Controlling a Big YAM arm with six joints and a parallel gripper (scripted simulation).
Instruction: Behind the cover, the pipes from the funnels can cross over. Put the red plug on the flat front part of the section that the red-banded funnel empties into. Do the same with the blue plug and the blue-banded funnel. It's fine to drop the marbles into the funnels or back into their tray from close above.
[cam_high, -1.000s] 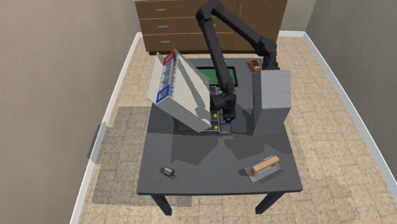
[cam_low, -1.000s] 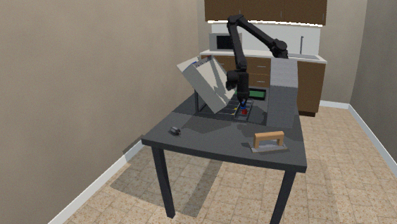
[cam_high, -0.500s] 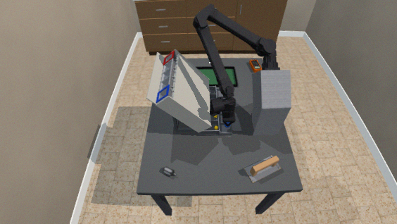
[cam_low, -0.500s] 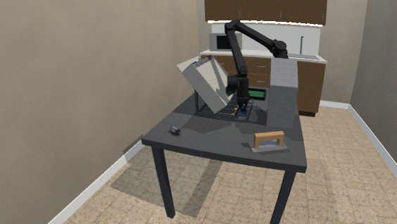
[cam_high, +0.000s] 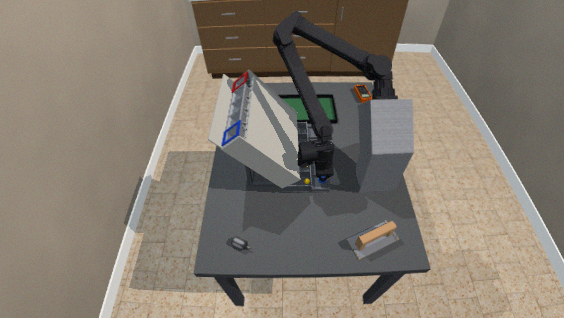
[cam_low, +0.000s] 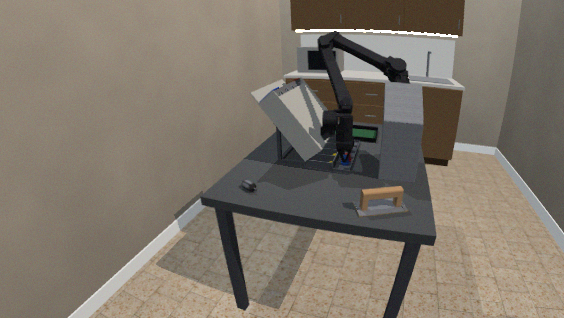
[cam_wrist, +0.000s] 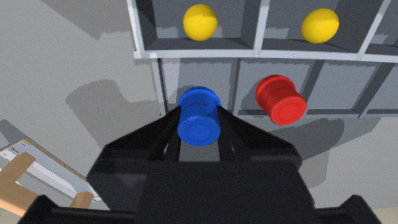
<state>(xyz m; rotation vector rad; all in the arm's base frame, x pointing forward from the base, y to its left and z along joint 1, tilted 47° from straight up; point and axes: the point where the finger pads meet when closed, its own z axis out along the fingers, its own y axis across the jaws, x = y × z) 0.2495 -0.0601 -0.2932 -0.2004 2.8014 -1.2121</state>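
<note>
My hand is 10 mm above the blue plug. Round my hand: beige cover (210 mm ahead, 160 mm above, 130 mm to the right); dark object (310 mm to the left, 290 mm ahead, 30 mm below); red plug (70 mm to the right, 30 mm below, 10 mm ahead).
</note>
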